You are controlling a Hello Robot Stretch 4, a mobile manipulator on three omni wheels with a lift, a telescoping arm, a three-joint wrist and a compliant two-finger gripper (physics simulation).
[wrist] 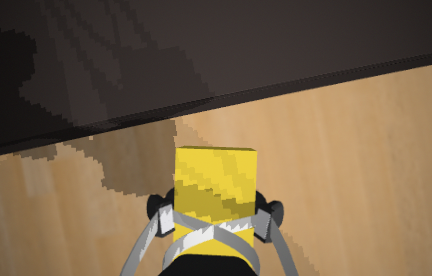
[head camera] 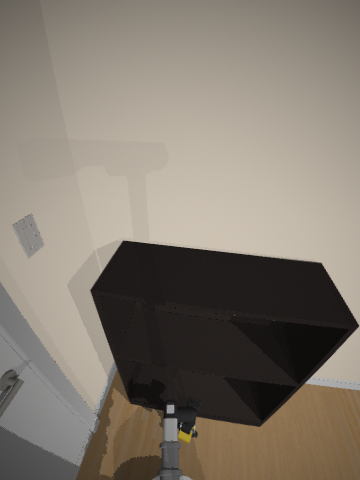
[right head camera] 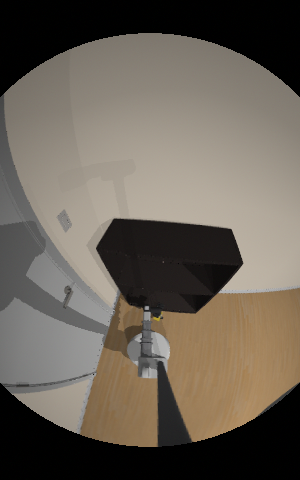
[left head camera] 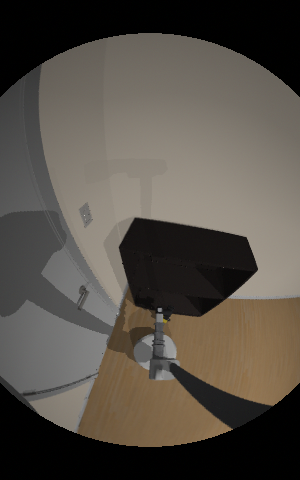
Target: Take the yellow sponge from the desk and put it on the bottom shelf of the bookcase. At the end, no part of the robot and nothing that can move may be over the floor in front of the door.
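Places are measured from the robot's base along level axes (x left, y back, z up), in centimetres.
Pixels of known places: gripper, fingertip midpoint: (wrist: 216, 204).
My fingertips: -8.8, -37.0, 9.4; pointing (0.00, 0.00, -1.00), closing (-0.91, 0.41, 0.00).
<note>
For each thing: its middle in the pictures, then the offset to it from my fingertips, as dx, dy, dz. "spot": a spot on its surface instead. Level surfaces: height alone.
- yellow sponge, body centre: (wrist: 215, 206) (head camera: 187, 429) (right head camera: 157, 315) -0.1, -0.4, +2.3
- black bookcase, surface spot: (head camera: 220, 280) (right head camera: 171, 239) spot: -7.5, -21.2, +93.7
- bottom shelf's surface, surface height: dz -2.3
- grey door with a lever handle, surface spot: (head camera: 10, 390) (left head camera: 84, 294) (right head camera: 68, 293) spot: +51.0, +7.9, +81.0
- wood floor, surface height: dz -12.3
- wall plate, body centre: (head camera: 29, 236) (left head camera: 85, 214) (right head camera: 64, 220) +50.8, -22.4, +109.7
The yellow sponge (head camera: 186, 436) (right head camera: 157, 318) (wrist: 215, 175) is held between the two fingertips of my gripper (wrist: 216, 204), which is shut on it. In the wrist view the sponge points forward over the wood floor, short of the front edge of the dark bookcase. The black bookcase (head camera: 220, 280) (left head camera: 190, 250) (right head camera: 170, 240) stands against the wall with an open front and two compartments, one above the other. The bottom shelf's surface (wrist: 280, 45) fills the top of the wrist view. The gripper is at the front of the bookcase, left of its middle. The desk does not show.
A grey door with a lever handle (head camera: 10, 390) (left head camera: 83, 297) (right head camera: 67, 296) is at the left, near the bookcase's left side. My arm (head camera: 170, 450) (left head camera: 159, 330) (right head camera: 146, 330) reaches toward the bookcase above the wood floor (left head camera: 220, 360). A wall plate (head camera: 28, 235) is on the left wall.
</note>
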